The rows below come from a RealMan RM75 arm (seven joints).
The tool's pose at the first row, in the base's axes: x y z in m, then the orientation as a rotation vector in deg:
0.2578, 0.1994, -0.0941, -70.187, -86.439, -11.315
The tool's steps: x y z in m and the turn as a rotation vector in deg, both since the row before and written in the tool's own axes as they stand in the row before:
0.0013, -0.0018, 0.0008, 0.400, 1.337, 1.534
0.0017, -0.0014, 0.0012, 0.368, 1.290, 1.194
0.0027, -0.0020, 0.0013, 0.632, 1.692, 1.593
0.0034, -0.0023, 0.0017, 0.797, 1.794, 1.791
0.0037, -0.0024, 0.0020, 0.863, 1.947, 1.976
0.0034, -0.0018, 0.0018, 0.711, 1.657, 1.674
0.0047, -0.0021, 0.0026, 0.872, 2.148, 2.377
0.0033, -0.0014, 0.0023, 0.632, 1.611, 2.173
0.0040, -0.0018, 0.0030, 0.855, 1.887, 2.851
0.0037, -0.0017, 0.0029, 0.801, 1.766, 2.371
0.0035, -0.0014, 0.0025, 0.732, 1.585, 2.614
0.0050, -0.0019, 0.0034, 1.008, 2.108, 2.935
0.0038, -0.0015, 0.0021, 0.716, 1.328, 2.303
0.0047, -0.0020, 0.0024, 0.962, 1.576, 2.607
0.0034, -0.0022, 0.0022, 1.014, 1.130, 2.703
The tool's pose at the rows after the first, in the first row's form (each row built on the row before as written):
0.2561, 0.1999, -0.0925, -70.631, -84.278, -10.772
0.2546, 0.2011, -0.0908, -70.852, -82.376, -10.455
0.2529, 0.2027, -0.0880, -71.017, -79.855, -9.912
0.2511, 0.2048, -0.0846, -71.129, -77.109, -9.179
0.2493, 0.2073, -0.0809, -71.240, -74.110, -8.367
0.2481, 0.2097, -0.0776, -71.323, -71.565, -7.702
0.2469, 0.2133, -0.0732, -71.560, -68.138, -6.727
0.2460, 0.2162, -0.0702, -71.950, -65.319, -5.727
0.2450, 0.2199, -0.0665, -72.429, -61.808, -4.270
0.2442, 0.2234, -0.0630, -72.673, -58.707, -3.141
0.2440, 0.2266, -0.0598, -73.087, -55.608, -1.756
0.2441, 0.2311, -0.0553, -73.287, -51.825, -0.331
0.2447, 0.2341, -0.0519, -73.509, -49.140, 0.952
0.2458, 0.2376, -0.0476, -73.573, -46.019, 2.412
0.2462, 0.2403, -0.0439, -73.617, -43.208, 4.245

